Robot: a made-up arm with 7 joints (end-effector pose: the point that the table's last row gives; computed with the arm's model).
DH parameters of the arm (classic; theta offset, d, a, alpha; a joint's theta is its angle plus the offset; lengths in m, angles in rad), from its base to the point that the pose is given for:
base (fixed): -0.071 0 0 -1.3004
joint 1: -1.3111 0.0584 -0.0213 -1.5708
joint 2: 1.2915 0 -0.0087 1.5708
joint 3: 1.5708 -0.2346 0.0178 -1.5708
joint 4: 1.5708 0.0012 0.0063 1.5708
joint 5: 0 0.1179 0 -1.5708
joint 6: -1.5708 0 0.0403 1.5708
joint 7: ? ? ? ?
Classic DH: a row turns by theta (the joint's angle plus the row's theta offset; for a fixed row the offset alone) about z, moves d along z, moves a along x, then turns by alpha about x.
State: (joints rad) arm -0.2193 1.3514 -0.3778 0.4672 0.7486 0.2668 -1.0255
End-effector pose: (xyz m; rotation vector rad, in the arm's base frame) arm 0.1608 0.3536 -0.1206 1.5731 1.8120 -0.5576
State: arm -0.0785 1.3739 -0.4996 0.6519 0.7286 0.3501 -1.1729
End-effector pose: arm 0.1068 0.3861 -0.1366 1.2804 2.3490 -0.5573
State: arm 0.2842 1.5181 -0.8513 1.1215 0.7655 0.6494 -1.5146
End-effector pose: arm -0.0100 0.4425 -0.0573 -0.4579 -2.6234 -0.2365
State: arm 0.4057 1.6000 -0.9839 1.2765 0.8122 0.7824 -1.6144
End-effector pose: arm -0.0155 0.4457 -0.0029 -0.3575 -2.2650 -0.6161
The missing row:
joint 7: 0 0 0 0
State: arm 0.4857 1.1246 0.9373 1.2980 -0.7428 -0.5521 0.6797
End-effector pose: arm -0.0974 0.4315 -0.0685 0.7616 -0.0303 2.0867
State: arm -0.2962 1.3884 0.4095 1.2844 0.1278 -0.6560 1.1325
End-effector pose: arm 0.1081 0.4283 -0.0362 1.3309 -0.5221 1.5752
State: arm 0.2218 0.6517 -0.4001 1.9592 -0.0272 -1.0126 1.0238
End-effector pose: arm -0.1548 0.2973 -0.2525 1.4259 0.9355 0.6146
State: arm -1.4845 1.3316 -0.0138 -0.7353 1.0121 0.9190 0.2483
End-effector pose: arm 0.1236 0.1668 0.1606 0.9518 -1.5421 1.7503
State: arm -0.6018 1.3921 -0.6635 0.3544 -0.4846 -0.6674 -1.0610
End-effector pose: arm 0.2215 0.2830 -0.0799 0.9884 0.2898 -1.3990
